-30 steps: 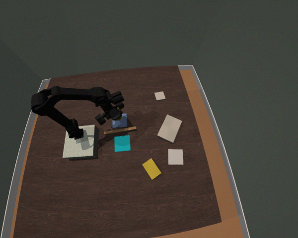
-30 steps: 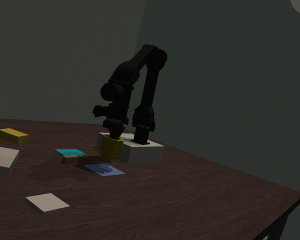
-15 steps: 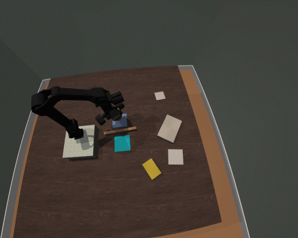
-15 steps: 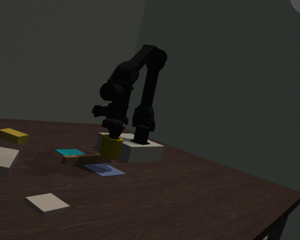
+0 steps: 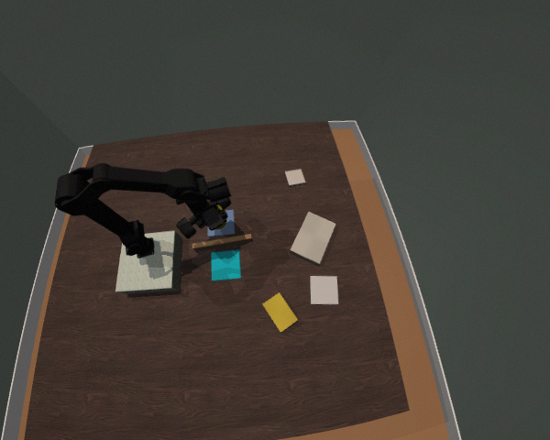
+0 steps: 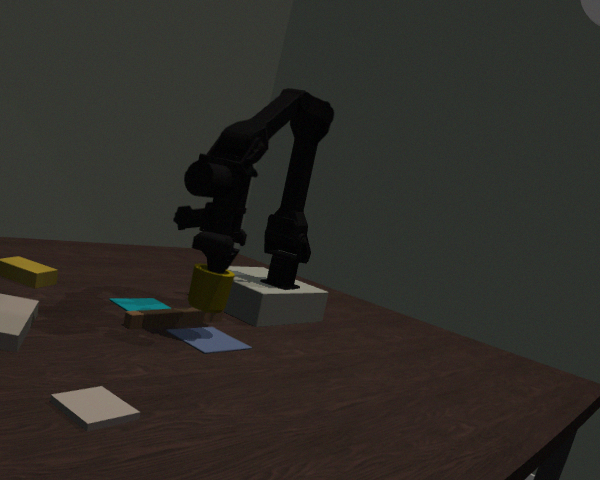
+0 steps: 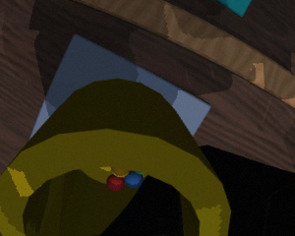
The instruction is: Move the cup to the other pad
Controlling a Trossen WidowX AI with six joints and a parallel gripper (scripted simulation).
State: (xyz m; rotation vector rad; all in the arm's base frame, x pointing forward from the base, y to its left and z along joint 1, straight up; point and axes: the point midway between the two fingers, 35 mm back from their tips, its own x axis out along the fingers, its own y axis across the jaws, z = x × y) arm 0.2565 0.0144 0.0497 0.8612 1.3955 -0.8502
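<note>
Now: gripper tip 1 cm short of the cyan pad, 14 cm to the left of it and 9 cm above it. Also, from my gripper tip: blue-grey pad: 3 cm ahead, 3 cm to the left, 9 cm below; then yellow cup: 2 cm ahead, 1 cm to the left; then low wooden bar: 2 cm ahead, 5 cm to the right, 8 cm below.
</note>
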